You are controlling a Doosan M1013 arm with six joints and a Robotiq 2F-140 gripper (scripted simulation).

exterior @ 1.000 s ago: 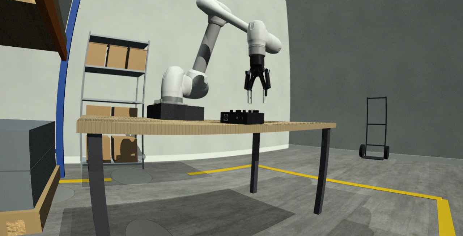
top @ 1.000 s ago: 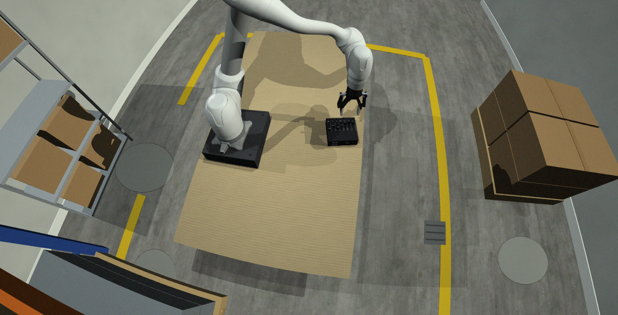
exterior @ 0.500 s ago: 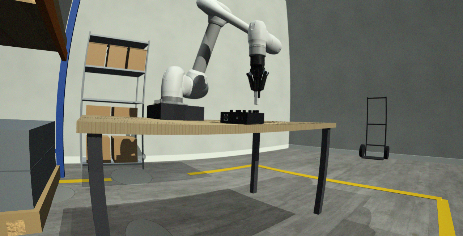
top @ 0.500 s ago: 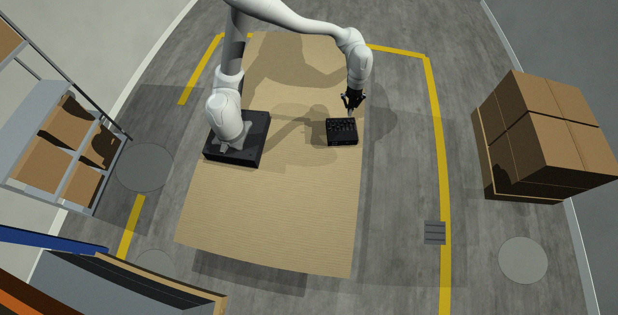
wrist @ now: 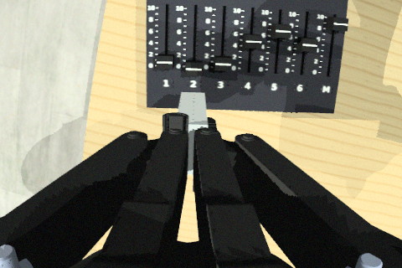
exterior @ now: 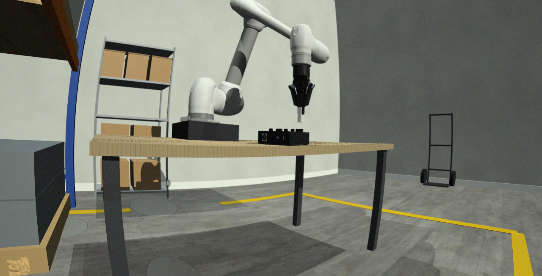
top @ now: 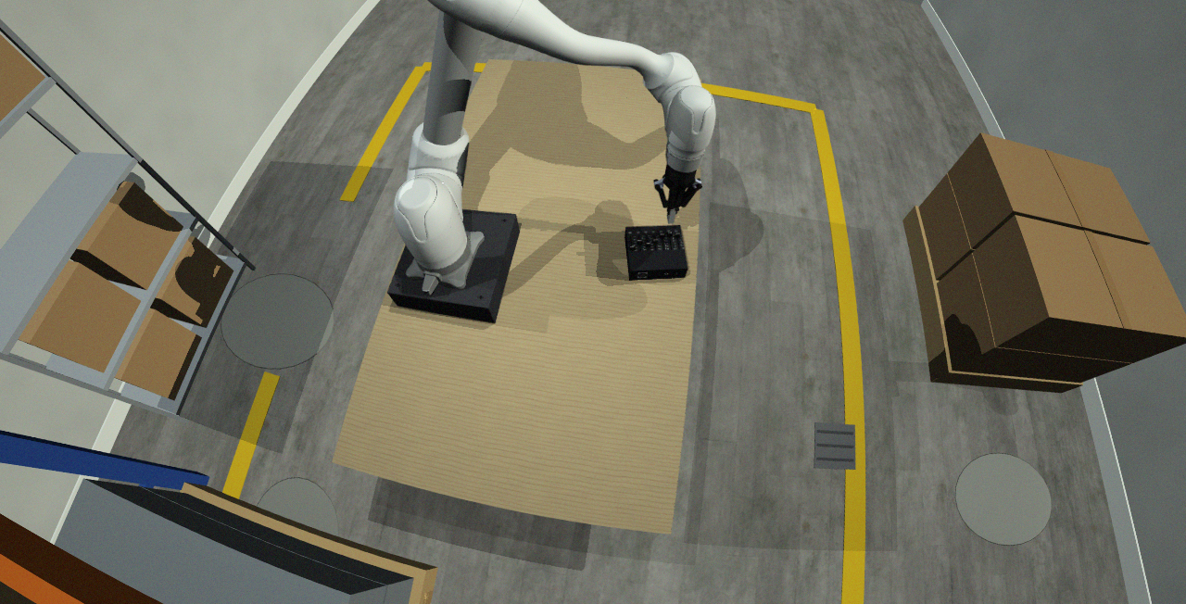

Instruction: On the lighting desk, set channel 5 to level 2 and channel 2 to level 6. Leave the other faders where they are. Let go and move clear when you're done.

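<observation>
My hand is 70 mm above the channel 2 fader cap, 20 mm to the left of it and 10 mm short of it. From my hand the other things lie so: fader 1 cap 70 mm below, 30 mm ahead, 20 mm to the right; fader 3 cap 70 mm below, 30 mm to the right, 10 mm behind; fader 4 cap 70 mm below, 60 mm to the right, 30 mm behind.
</observation>
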